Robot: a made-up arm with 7 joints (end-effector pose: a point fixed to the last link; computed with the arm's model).
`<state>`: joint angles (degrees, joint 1 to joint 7).
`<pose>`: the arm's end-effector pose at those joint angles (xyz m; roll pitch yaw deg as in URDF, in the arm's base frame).
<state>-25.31 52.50 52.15 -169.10 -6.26 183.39 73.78</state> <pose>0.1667 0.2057 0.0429 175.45 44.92 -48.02</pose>
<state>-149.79 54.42 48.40 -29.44 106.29 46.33 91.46</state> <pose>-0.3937 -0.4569 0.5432 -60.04 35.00 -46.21</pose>
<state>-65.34 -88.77 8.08 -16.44 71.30 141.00 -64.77</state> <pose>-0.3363 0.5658 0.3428 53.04 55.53 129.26</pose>
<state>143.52 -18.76 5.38 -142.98 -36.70 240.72 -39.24</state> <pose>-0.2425 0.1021 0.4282 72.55 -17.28 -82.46</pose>
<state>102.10 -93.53 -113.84 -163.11 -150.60 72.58 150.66</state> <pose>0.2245 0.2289 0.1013 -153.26 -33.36 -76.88</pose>
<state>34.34 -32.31 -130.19 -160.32 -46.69 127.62 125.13</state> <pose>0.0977 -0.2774 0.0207 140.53 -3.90 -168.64</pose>
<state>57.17 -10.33 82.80 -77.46 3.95 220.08 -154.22</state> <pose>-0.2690 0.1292 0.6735 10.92 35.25 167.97</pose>
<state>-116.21 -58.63 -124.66 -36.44 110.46 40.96 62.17</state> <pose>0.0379 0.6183 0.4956 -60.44 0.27 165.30</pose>
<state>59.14 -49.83 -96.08 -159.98 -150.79 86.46 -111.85</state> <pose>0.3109 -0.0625 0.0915 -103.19 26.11 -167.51</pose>
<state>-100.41 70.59 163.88 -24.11 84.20 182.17 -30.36</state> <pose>0.0500 -0.5280 0.5081 30.62 39.87 -46.29</pose>
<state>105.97 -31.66 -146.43 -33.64 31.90 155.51 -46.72</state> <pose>0.1677 -0.4433 0.6929 10.94 -78.61 134.26</pose>
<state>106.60 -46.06 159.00 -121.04 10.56 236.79 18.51</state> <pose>-0.0216 -0.4061 0.1453 -159.32 -73.36 -123.65</pose>
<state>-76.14 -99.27 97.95 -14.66 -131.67 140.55 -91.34</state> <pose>-0.0008 0.6320 0.0388 -63.65 -36.77 6.31</pose>
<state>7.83 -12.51 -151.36 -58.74 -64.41 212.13 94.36</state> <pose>-0.2498 -0.2330 0.6526 -28.17 -50.93 101.17</pose>
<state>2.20 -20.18 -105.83 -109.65 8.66 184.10 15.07</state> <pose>-0.2146 -0.4344 0.4546 -117.93 -42.27 -168.22</pose>
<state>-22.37 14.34 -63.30 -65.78 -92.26 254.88 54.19</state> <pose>0.1345 -0.2864 0.5730 101.76 -32.64 73.35</pose>
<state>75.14 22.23 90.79 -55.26 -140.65 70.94 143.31</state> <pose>-0.3097 0.3231 0.7489 -81.17 1.82 -57.78</pose>
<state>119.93 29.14 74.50 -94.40 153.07 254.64 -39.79</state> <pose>-0.3578 0.0361 0.4081 -178.69 4.12 57.89</pose>
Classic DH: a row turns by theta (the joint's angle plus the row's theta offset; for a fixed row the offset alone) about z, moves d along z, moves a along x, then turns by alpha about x. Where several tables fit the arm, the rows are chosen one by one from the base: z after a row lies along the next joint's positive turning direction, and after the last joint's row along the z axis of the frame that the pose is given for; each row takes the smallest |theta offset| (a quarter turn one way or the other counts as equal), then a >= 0, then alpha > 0; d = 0 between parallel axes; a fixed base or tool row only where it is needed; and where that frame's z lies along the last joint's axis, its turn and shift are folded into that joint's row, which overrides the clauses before.
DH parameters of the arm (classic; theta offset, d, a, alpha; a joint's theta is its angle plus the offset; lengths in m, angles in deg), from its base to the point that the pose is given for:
joint 1: 0 0.227 0 -90
joint 2: 0 0 0 90
joint 3: 0 0.232 0.071 90
joint 4: 0 0 -0.073 -90
joint 5: 0 0.342 0 90
joint 6: 0 0 0.113 90
joint 7: 0 0 0 0

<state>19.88 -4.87 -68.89 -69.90 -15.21 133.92 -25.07</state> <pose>0.2475 -0.3168 0.7566 126.96 -48.22 1.85</pose>
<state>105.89 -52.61 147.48 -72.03 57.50 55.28 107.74</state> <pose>-0.0417 -0.6147 0.1316 113.04 9.39 139.40</pose>
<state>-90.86 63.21 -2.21 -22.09 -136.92 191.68 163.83</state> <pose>0.0595 -0.5600 0.2841 -99.67 -64.80 -165.26</pose>
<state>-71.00 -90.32 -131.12 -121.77 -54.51 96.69 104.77</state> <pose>-0.3820 -0.0685 -0.0938 125.05 34.79 91.88</pose>
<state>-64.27 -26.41 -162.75 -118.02 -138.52 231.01 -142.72</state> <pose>-0.2547 0.2168 0.2202 -169.00 37.67 67.34</pose>
